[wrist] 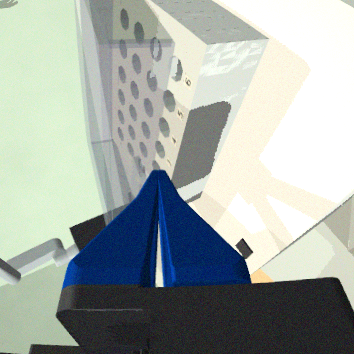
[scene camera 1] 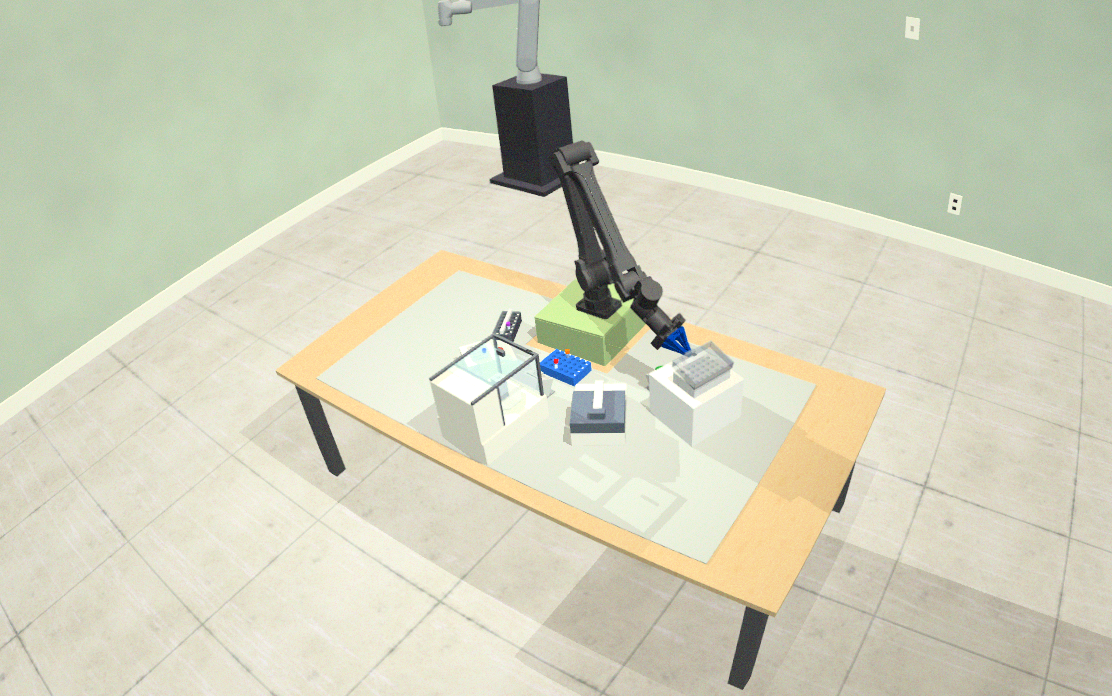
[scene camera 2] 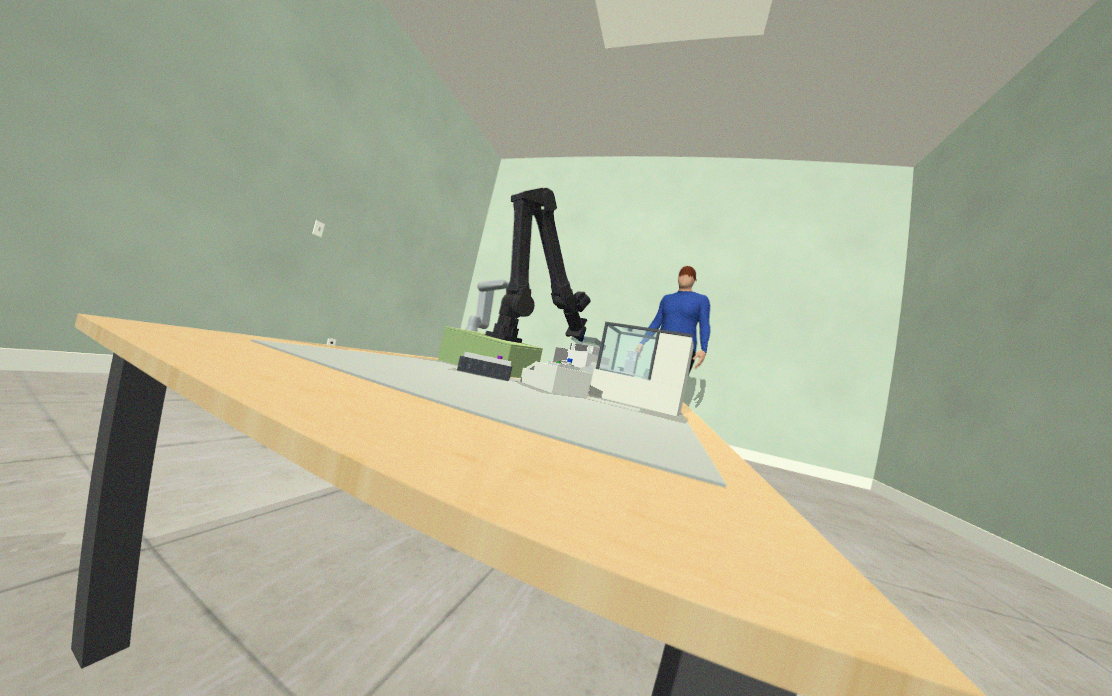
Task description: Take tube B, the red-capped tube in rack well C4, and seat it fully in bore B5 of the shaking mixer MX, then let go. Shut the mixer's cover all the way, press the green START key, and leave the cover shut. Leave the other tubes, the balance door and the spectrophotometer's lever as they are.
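Places are measured from the arm's base along level axes (x ahead, y left, z up), in millimetres.
Pixels of known places: gripper, fingertip midpoint: (wrist: 158, 178) (scene camera 1: 690, 355) (scene camera 2: 581, 341); arm's base at its link origin: (scene camera 1: 599, 307) (scene camera 2: 503, 339).
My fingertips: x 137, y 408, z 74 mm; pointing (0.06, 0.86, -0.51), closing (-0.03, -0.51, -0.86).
Note:
For each thing: its middle in the pictures, then the offset to it from my fingertips. "*": a spot on its surface instead.
- red-capped tube at the middle of its body: (scene camera 1: 556, 366) 85 mm ahead, 403 mm right, 153 mm down
- blue rack at the middle of its body: (scene camera 1: 565, 367) 57 mm ahead, 394 mm right, 169 mm down
- small green spot at a spot on its surface: (scene camera 1: 658, 368) * 27 mm back, 122 mm right, 113 mm down
- balance at the middle of its body: (scene camera 1: 501, 387) (scene camera 2: 629, 363) 309 mm ahead, 399 mm right, 73 mm down
- dark-topped instrument at the middle of its body: (scene camera 1: 599, 405) (scene camera 2: 600, 376) 170 mm ahead, 180 mm right, 134 mm down
- black rack at the middle of its body: (scene camera 2: 486, 365) (scene camera 1: 506, 325) 4 mm ahead, 674 mm right, 160 mm down
The red-capped tube (scene camera 1: 555, 361) stands upright in the blue rack (scene camera 1: 577, 376); its well label is too small to read. The shaking mixer (scene camera 1: 693, 414) (wrist: 280, 85) is a white box with a numbered, bored block on top. No red cap shows in the bores in view. Its clear cover (scene camera 1: 715, 359) (wrist: 97, 75) looks partly raised at a tilt; how far is hard to tell. My gripper (scene camera 1: 690, 352) (scene camera 2: 580, 338) (wrist: 158, 178) is shut and empty, its blue tips close to the block's near end at the cover; contact cannot be told. A small green spot (scene camera 1: 658, 368), perhaps the START key, shows at the mixer's left edge.
The balance (scene camera 1: 463, 410) (scene camera 2: 640, 389), with glass panels, stands left of the blue rack. A dark-topped instrument (scene camera 1: 608, 420) stands between balance and mixer. A black rack (scene camera 1: 513, 320) (scene camera 2: 484, 366) with a purple cap lies behind the balance. The arm rises from a green base block (scene camera 1: 566, 332) (scene camera 2: 467, 348).

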